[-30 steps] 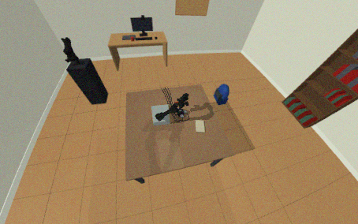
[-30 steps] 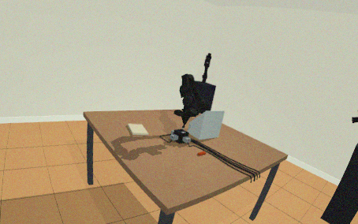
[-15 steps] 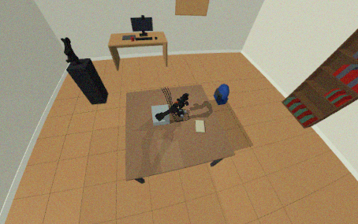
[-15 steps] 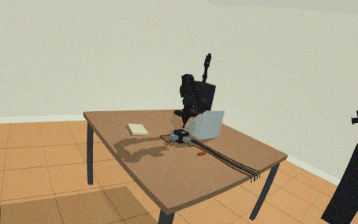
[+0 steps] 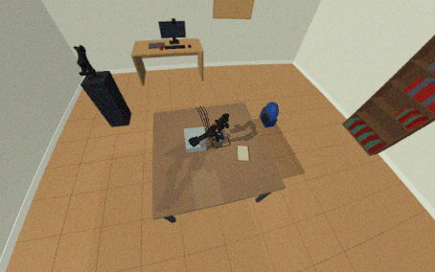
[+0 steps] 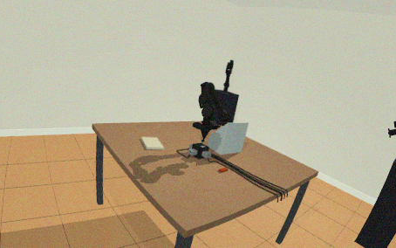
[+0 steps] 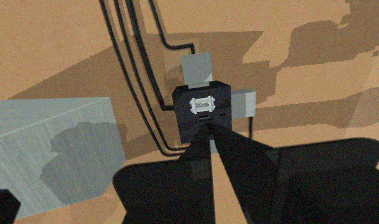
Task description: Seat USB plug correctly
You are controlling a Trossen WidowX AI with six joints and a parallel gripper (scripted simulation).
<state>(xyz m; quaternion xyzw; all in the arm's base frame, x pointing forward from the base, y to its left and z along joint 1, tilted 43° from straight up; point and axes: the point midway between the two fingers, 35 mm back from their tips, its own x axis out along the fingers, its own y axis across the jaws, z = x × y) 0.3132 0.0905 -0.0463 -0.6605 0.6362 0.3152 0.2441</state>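
Right now my gripper tip is 10 mm to the right of the socket and 60 mm above it. From my gripper tip the other things lie so: small piece: 20 mm behind, 210 mm to the left, 130 mm below; then pad: 230 mm ahead, 250 mm to the right, 120 mm below.
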